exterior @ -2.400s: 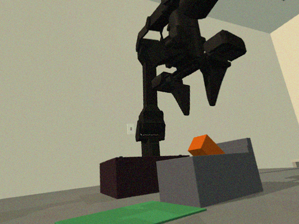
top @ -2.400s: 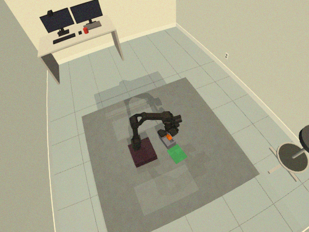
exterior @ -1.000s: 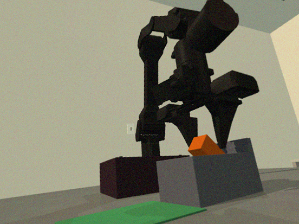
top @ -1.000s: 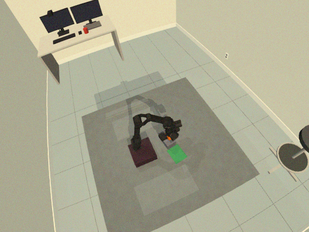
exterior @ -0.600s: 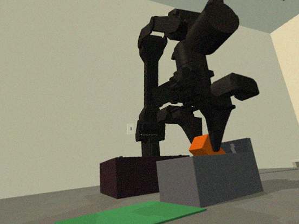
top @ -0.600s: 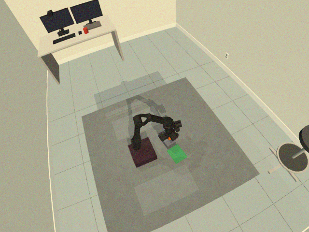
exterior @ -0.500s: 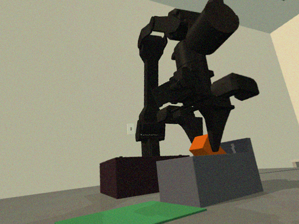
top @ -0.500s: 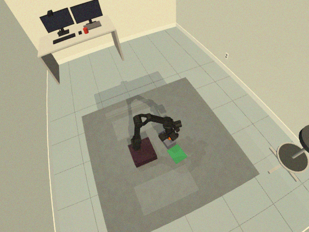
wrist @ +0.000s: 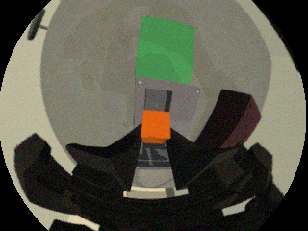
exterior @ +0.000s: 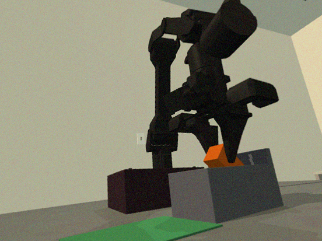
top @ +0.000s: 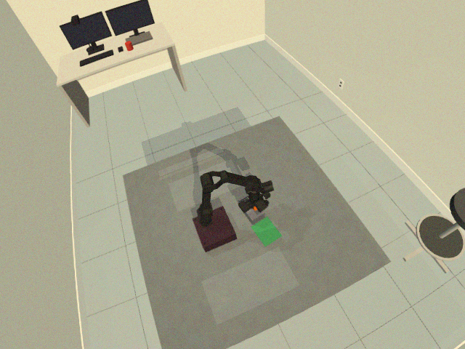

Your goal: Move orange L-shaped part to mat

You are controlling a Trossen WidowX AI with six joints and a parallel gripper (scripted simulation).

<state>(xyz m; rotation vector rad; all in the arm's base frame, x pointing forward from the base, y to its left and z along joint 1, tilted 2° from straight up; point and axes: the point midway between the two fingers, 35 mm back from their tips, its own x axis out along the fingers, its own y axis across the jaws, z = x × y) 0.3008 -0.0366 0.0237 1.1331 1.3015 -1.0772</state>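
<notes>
My gripper tip is 140 mm to the left of the green mat and 80 mm above it. Also, from my gripper tip: orange L-shaped part 30 mm to the left, 30 mm below, 20 mm behind.
</notes>
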